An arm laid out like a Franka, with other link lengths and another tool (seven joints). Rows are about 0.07 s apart.
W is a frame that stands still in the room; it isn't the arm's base.
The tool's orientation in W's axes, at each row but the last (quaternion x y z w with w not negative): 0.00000 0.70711 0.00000 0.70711; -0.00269 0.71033 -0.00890 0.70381; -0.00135 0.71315 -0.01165 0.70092; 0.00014 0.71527 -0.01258 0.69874; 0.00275 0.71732 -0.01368 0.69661; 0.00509 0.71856 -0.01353 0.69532; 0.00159 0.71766 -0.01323 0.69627; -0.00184 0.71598 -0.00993 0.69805; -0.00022 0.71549 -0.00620 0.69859; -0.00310 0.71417 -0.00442 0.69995
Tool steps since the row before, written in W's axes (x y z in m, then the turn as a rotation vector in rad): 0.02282 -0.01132 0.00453 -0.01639 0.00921 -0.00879; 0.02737 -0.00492 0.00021 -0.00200 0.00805 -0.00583; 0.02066 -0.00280 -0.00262 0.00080 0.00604 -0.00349; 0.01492 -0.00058 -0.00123 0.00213 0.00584 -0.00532; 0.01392 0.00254 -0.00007 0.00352 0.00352 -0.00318; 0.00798 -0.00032 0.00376 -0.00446 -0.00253 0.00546; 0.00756 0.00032 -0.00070 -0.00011 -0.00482 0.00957; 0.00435 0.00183 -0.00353 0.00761 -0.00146 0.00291; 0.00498 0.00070 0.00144 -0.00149 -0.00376 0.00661; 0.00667 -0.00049 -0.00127 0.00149 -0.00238 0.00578
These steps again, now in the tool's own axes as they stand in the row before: -0.00453 -0.01132 0.02282 0.00879 0.00921 -0.01639; -0.00038 -0.00468 0.02741 0.00572 0.00813 -0.00202; 0.00231 -0.00245 0.02074 0.00336 0.00611 0.00077; 0.00089 -0.00029 0.01495 0.00517 0.00597 0.00215; -0.00038 0.00286 0.01385 0.00302 0.00365 0.00353; -0.00402 -0.00016 0.00786 -0.00528 -0.00271 -0.00457; 0.00046 0.00049 0.00757 -0.00948 -0.00498 -0.00030; 0.00339 0.00194 0.00442 -0.00308 -0.00142 0.00755; -0.00157 0.00073 0.00494 -0.00654 -0.00383 -0.00162; 0.00114 -0.00046 0.00670 -0.00578 -0.00244 0.00138
